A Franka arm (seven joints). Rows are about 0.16 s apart.
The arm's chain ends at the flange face. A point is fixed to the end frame.
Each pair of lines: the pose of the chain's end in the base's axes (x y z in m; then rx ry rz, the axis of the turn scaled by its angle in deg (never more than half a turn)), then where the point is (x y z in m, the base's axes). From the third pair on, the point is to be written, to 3 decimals.
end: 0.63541, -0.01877, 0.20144, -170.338, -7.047, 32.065
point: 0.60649 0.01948 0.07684
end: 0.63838, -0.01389, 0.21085, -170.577, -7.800, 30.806
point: 0.61107 0.02432 0.08587
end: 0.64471, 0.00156, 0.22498, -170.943, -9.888, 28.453
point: 0.620 0.040 0.099
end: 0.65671, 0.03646, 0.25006, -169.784, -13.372, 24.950
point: 0.636 0.078 0.125
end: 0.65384, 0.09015, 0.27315, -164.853, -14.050, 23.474
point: 0.633 0.143 0.152
